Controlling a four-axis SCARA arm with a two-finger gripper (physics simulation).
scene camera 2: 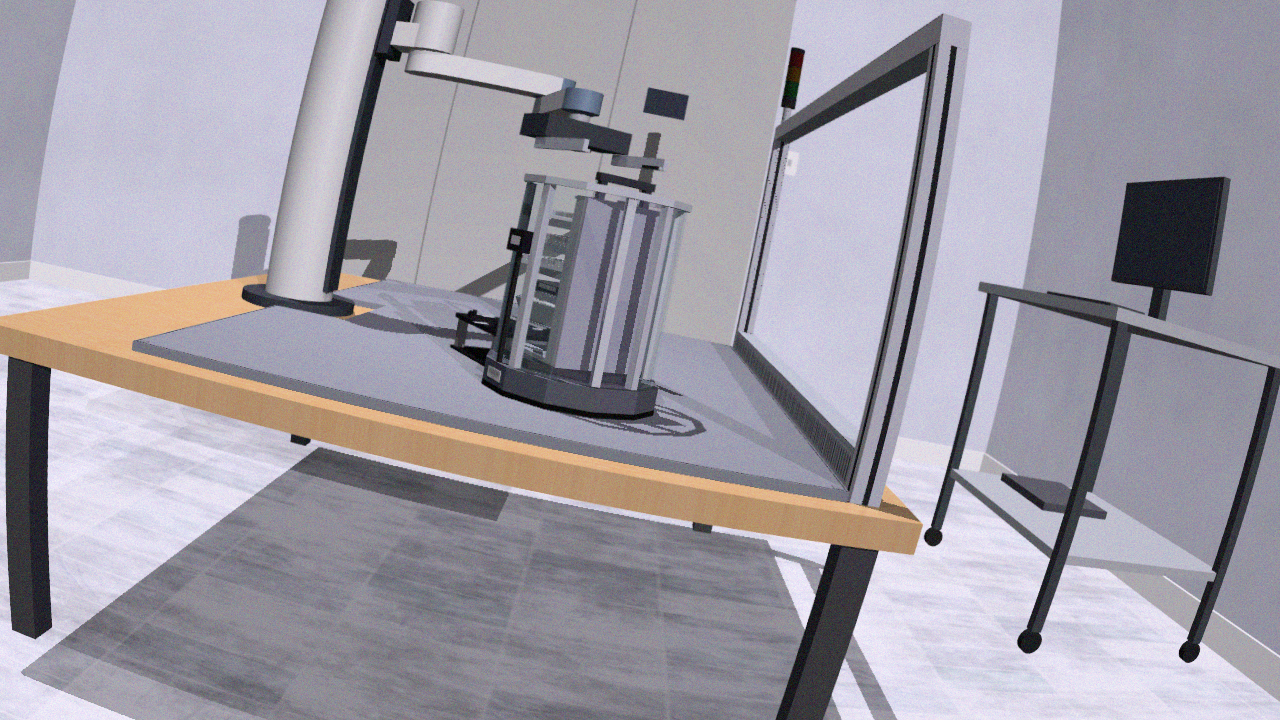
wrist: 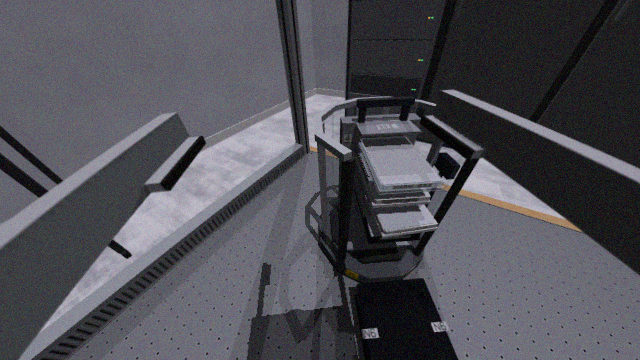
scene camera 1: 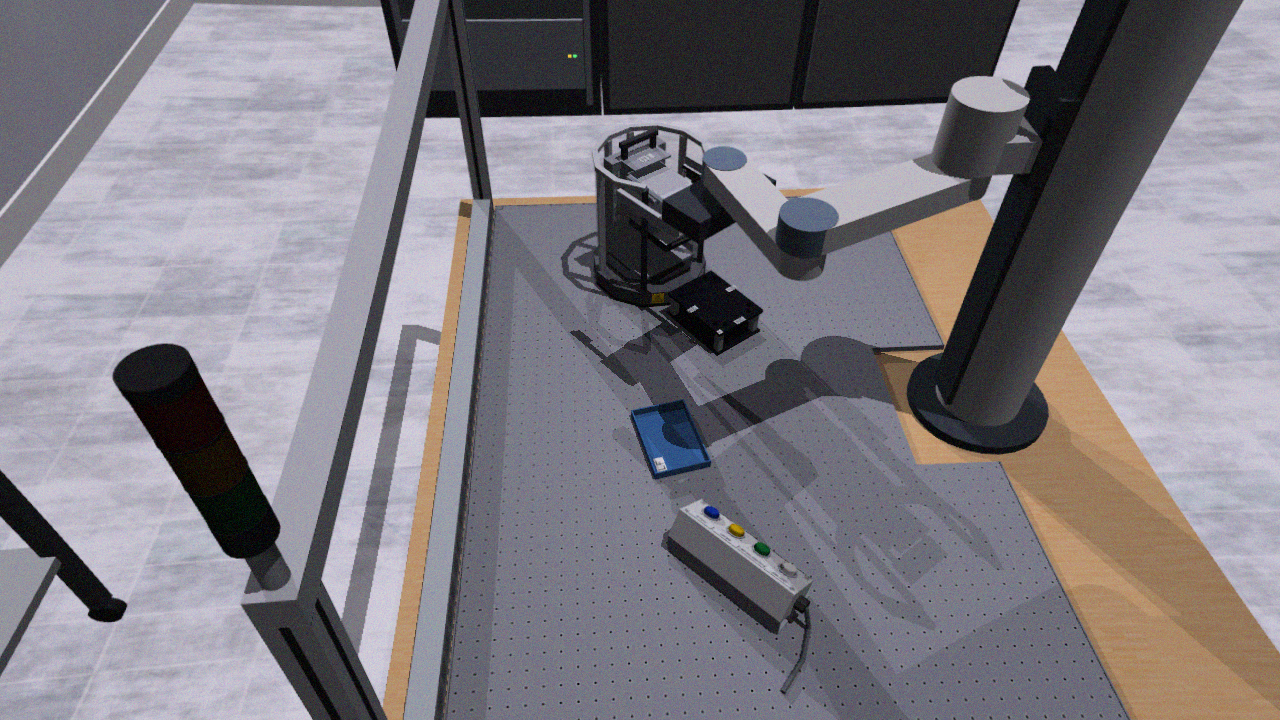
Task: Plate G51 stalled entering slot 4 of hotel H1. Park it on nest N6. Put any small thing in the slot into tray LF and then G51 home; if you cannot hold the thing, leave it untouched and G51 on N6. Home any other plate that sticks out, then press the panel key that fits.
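Where they show: gripper, fingertip midpoint: point(scene camera 2: 627, 155) point(wrist: 315, 115) point(scene camera 1: 653, 176); arm's base, origin of the base link: point(scene camera 2: 296, 304) point(scene camera 1: 973, 403).
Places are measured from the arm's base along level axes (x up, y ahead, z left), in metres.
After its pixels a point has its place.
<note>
Hotel H1 point(scene camera 1: 644, 159) @[y 0.612, x 0.296, z -0.435 m] point(scene camera 2: 572, 397) @[y 0.611, x 0.035, z -0.550 m] point(wrist: 389, 128) @[y 0.603, x 0.294, z -0.439 m] stands at the back of the table inside a round frame. In the wrist view an upper pale plate point(wrist: 402, 162) @[y 0.566, x 0.270, z -0.389 m] sticks out of it; a lower pale plate point(wrist: 407, 220) @[y 0.533, x 0.199, z -0.352 m] also sticks out, with plate edges between them. Which is G51 I cannot tell, and no small thing can be made out. My gripper point(wrist: 315, 115) @[y 0.611, x 0.382, z -0.240 m] is open and empty, at the hotel's upper front. Black nest N6 point(scene camera 1: 716, 308) @[y 0.476, x 0.073, z -0.224 m] point(wrist: 400, 310) @[y 0.494, x 0.073, z -0.277 m] bears no plate. Blue tray LF point(scene camera 1: 666, 438) @[y 0.604, x 0.015, z 0.067 m] looks empty. The key panel point(scene camera 1: 735, 573) @[y 0.527, x 0.068, z 0.382 m] has blue, yellow, green and white keys.
Frame posts point(wrist: 345, 210) @[y 0.616, x 0.217, z -0.310 m] stand at the hotel's front. A glazed guard frame point(scene camera 1: 358, 295) @[y 0.979, x 0.620, z 0.344 m] point(scene camera 2: 904, 268) @[y 0.965, x 0.289, z -0.700 m] runs along one table side. The arm's column point(scene camera 1: 1056, 223) @[y 0.043, x 0.469, z 0.061 m] point(scene camera 2: 313, 152) @[y 0.004, x 0.309, z -0.075 m] stands at the opposite side. A signal tower point(scene camera 1: 196, 447) @[y 0.975, x 0.801, z 0.696 m] rises beyond the guard. A cable point(scene camera 1: 805, 640) @[y 0.431, x 0.019, z 0.470 m] leaves the panel.
</note>
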